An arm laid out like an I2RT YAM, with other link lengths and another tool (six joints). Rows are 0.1 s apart.
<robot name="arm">
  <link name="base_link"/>
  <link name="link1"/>
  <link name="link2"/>
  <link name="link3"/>
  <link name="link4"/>
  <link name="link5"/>
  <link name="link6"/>
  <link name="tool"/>
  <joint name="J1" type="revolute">
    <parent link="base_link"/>
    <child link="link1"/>
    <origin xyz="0 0 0.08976" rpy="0 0 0"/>
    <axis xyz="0 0 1"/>
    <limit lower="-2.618" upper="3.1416"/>
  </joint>
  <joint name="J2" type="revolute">
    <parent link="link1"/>
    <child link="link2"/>
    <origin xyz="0.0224 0.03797 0.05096" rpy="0 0 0"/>
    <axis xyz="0 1 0"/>
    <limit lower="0" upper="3.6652"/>
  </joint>
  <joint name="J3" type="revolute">
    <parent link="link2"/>
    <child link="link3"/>
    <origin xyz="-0.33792 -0.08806 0" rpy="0 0 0"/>
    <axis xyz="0 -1 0"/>
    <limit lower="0" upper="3.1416"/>
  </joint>
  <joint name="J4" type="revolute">
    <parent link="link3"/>
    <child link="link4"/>
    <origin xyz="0.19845 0.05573 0.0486" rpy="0 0 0"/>
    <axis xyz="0 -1 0"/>
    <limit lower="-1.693" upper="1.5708"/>
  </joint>
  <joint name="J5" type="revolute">
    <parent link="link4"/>
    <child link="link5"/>
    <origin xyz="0.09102 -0.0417 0.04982" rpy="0 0 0"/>
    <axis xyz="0 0 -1"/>
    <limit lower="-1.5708" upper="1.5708"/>
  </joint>
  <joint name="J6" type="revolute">
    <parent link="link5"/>
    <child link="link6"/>
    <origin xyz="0.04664 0 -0.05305" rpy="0 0 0"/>
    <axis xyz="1 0 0"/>
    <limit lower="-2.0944" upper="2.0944"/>
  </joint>
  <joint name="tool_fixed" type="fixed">
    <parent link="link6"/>
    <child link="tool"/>
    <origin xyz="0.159 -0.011 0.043" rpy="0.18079 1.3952 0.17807"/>
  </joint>
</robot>
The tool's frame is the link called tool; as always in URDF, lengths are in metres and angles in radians.
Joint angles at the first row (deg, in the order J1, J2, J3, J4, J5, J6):
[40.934, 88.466, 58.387, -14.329, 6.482, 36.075]
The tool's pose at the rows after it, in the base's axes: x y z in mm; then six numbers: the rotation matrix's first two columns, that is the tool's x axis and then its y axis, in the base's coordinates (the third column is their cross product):
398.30 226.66 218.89 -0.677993 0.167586 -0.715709 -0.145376 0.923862 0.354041
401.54 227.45 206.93 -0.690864 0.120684 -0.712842 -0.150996 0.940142 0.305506
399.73 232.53 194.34 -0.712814 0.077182 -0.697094 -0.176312 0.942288 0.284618
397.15 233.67 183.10 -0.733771 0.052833 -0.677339 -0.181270 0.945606 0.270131
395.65 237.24 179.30 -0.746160 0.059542 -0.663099 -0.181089 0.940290 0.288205
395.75 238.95 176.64 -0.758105 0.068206 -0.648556 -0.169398 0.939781 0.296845
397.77 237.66 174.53 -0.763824 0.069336 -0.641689 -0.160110 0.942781 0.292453
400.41 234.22 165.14 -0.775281 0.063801 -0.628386 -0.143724 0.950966 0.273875
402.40 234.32 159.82 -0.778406 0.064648 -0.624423 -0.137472 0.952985 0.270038
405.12 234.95 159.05 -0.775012 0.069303 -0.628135 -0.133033 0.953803 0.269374
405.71 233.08 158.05 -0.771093 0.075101 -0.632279 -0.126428 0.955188 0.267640
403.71 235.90 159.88 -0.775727 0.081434 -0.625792 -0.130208 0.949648 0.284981
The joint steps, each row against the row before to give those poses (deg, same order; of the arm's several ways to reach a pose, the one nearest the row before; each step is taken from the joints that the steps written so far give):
[0.538, 3.754, 0.925, 1.093, 0.256, -0.435]
[0.101, 2.110, 1.241, -1.674, 0.903, -1.607]
[0.000, 1.534, 0.234, -0.639, -1.187, -1.643]
[-0.002, 1.162, 0.231, -1.061, -0.662, -0.492]
[-0.086, 0.419, -0.076, 0.270, -1.312, 0.522]
[-0.045, 0.615, 0.837, -0.877, -0.569, 0.842]
[-0.284, 0.585, 0.796, -0.874, -0.008, 0.142]
[-0.369, 1.420, 0.618, -0.890, 0.380, 0.091]
[-0.094, 0.845, -0.088, 0.500, 0.111, 0.158]
[0.001, 0.424, 0.087, 0.529, 0.341, 0.187]
[-0.001, -0.037, -0.606, 0.734, 0.471, 0.263]
[0.000, -0.330, 0.034, -0.028, -1.017, 0.284]

